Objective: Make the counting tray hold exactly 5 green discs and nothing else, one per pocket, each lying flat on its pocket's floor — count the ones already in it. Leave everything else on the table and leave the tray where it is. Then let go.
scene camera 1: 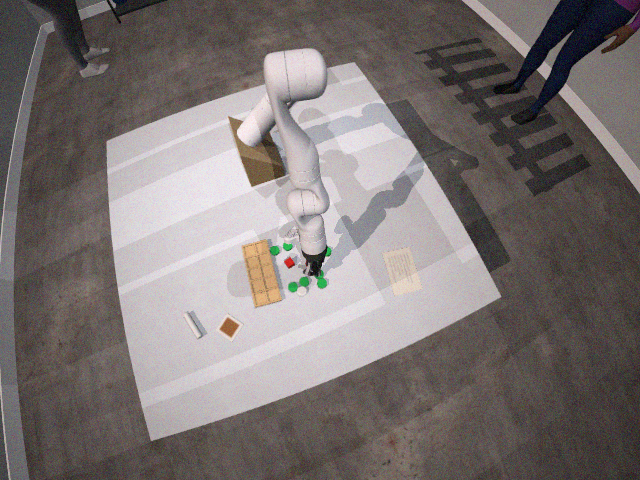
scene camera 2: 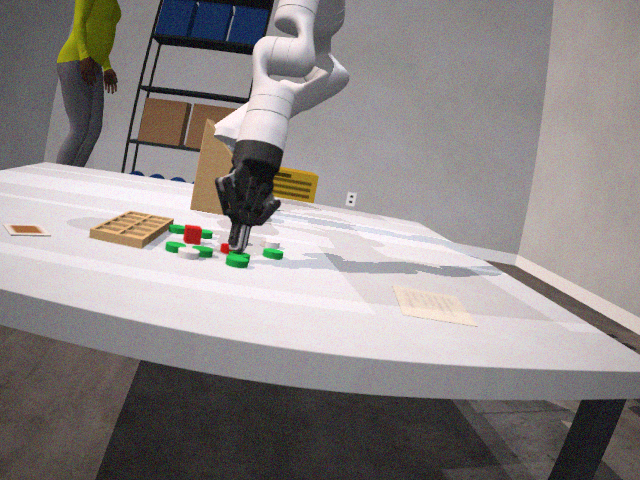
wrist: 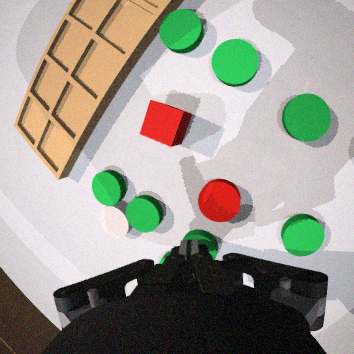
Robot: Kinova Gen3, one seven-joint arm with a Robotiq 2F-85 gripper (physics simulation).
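The tan counting tray [scene camera 1: 262, 273] [scene camera 2: 130, 228] [wrist: 81, 70] lies flat with every visible pocket empty. Several green discs lie loose on the table to its right, for example one green disc [wrist: 234, 61], a second [wrist: 306, 116] and a third [wrist: 303, 234] [scene camera 2: 272, 252]. A red disc [wrist: 219, 200] [scene camera 2: 225, 248], a red cube [wrist: 164, 122] [scene camera 1: 289, 262] [scene camera 2: 192, 233] and a white disc [wrist: 114, 221] [scene camera 2: 189, 252] lie among them. My gripper [wrist: 189, 250] [scene camera 2: 238, 247] [scene camera 1: 312, 270] is shut with nothing between its fingers, low over the table. Its tips stand beside a green disc [wrist: 205, 240] [scene camera 2: 237, 259].
A cardboard box [scene camera 1: 258, 154] [scene camera 2: 209, 170] stands behind the arm. A paper sheet [scene camera 1: 402, 270] [scene camera 2: 432, 305] lies to the right. A brown coaster [scene camera 1: 230, 327] [scene camera 2: 26, 229] and a small white roll [scene camera 1: 193, 324] lie near the tray. A shelf rack [scene camera 2: 136, 98] and people stand beyond the table.
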